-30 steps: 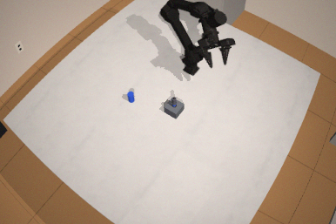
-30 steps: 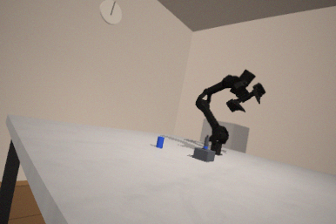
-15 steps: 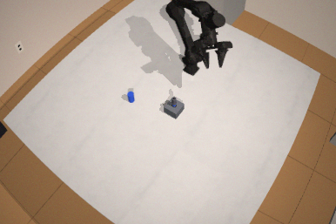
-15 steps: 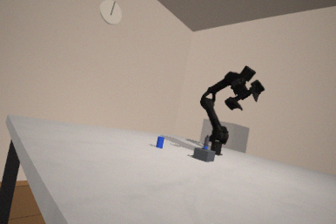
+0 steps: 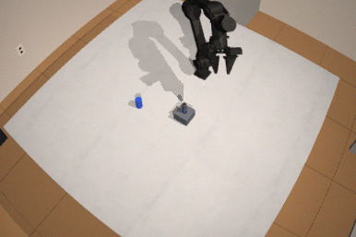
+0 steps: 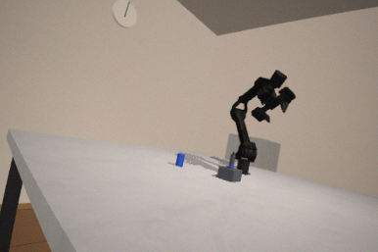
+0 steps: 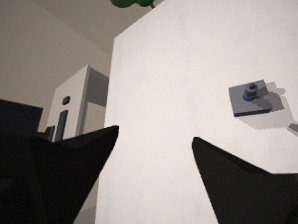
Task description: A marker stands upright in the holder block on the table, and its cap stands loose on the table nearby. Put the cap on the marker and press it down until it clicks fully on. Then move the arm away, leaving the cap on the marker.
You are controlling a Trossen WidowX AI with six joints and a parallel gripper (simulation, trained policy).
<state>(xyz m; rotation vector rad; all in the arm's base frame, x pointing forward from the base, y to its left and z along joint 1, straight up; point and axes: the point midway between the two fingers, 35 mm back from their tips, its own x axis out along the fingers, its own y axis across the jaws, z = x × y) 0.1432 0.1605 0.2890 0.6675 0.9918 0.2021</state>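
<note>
Now: gripper tip 30 cm to the left of the blue cap, 24 cm above it and 16 cm short of it. The rest, counted from my gripper tip: grey holder block (24 cm below, 11 cm to the right, 9 cm ahead).
</note>
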